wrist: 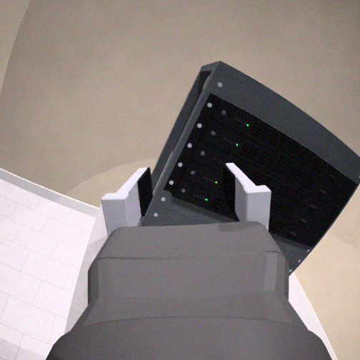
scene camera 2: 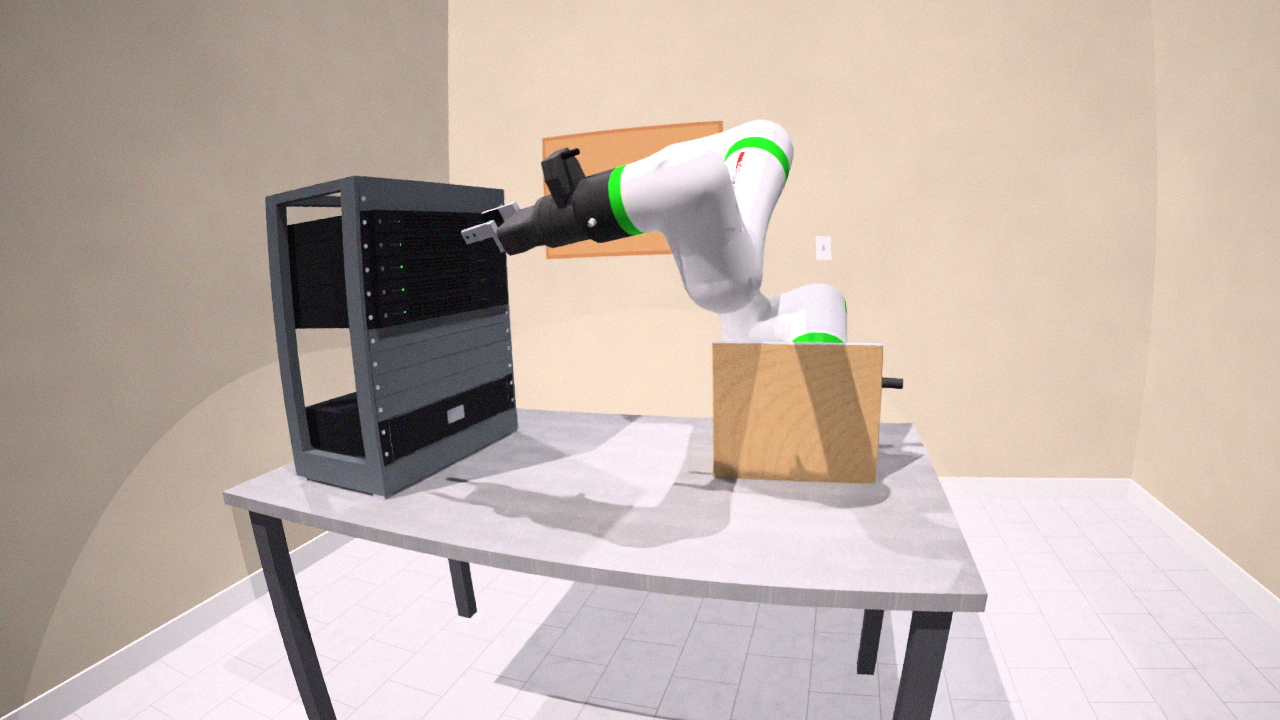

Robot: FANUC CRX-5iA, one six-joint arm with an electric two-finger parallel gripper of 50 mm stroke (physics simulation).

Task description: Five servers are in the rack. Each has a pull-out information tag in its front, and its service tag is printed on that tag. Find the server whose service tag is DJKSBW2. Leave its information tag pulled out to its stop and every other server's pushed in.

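Observation:
The dark grey rack stands at the left of the table and appears tilted in the wrist view. Five black servers are stacked in its upper part, with small green lights near their left ends. Small faint marks show near their right ends in the wrist view; whether these are the information tags I cannot tell. No pulled-out tag can be made out, and no service tag is readable. My gripper is open and empty, in front of the servers' upper part. Its right finger covers part of the lower servers in the wrist view.
Grey blank panels and a black unit with a pale label fill the rack below the servers. A wooden box stands on the table in front of the arm's base. An orange board hangs behind the arm.

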